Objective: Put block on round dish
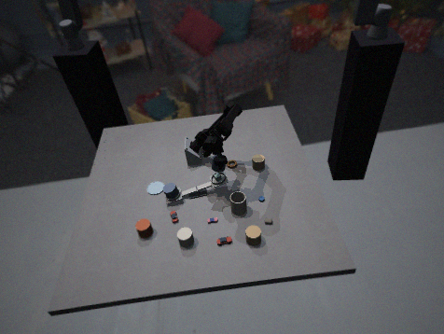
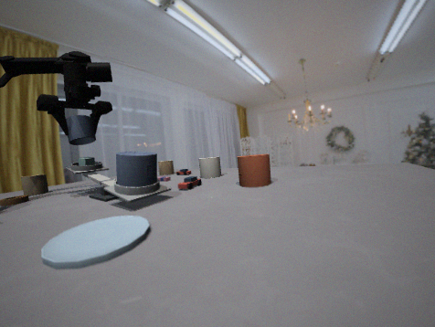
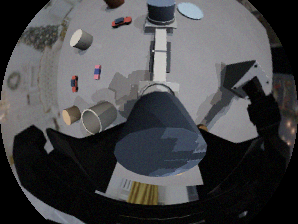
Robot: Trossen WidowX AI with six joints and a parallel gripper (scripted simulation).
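Now: the block 1 cm ahead of my gripper tip, 1 cm to the right of it and 8 cm below it. From my gripper tip the other things lie so: pale blue round dish: 1 cm behind, 38 cm to the right, 17 cm below; then small balance: 4 cm ahead, 13 cm to the right, 13 cm below; then blue cup: 8 cm ahead, 28 cm to the right, 11 cm below.
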